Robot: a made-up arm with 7 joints.
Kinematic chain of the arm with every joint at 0, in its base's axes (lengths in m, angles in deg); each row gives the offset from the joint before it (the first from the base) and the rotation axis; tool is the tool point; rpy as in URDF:
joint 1: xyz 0.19 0 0.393 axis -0.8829 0.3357 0.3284
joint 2: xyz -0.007 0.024 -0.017 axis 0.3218 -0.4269 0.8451
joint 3: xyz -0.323 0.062 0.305 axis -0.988 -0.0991 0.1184
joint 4: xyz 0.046 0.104 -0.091 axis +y
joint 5: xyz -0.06 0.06 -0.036 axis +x
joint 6: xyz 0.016 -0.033 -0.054 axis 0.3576 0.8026 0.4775
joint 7: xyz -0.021 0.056 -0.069 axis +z
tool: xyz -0.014 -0.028 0.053 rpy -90 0 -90
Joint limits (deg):
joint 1: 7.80..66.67
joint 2: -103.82..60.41
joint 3: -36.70..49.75
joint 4: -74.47..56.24
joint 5: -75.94..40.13
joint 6: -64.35..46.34
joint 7: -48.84..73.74
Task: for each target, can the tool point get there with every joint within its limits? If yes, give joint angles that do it. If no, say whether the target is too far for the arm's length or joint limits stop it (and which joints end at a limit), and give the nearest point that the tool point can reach.
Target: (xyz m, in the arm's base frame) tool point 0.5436 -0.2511 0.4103
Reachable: no: joint limits stop it (at a limit: joint 1, joint 2, joint 3, joint 4, joint 6, joint 7) | nearest point 0.5687 0.1285 0.3071 | short by 0.394 m
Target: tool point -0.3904 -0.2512 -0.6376
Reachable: no: too far | nearest point 0.1096 0.1465 -0.0275 | short by 0.883 m
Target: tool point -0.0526 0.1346 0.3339
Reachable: yes | joints 59.23 -21.58 31.62 -42.38 23.98 -30.01 55.25
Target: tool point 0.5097 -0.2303 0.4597
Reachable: no: joint limits stop it (at a limit: joint 1, joint 2, joint 3, joint 7) | nearest point 0.1564 -0.1721 0.5626 | short by 0.373 m
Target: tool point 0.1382 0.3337 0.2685
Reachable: yes | joints 30.47 -73.15 17.30 -19.76 -24.96 8.86 30.93
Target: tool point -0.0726 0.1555 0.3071
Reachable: yes | joints 60.69 -17.74 12.20 -62.72 -4.78 5.85 -34.64
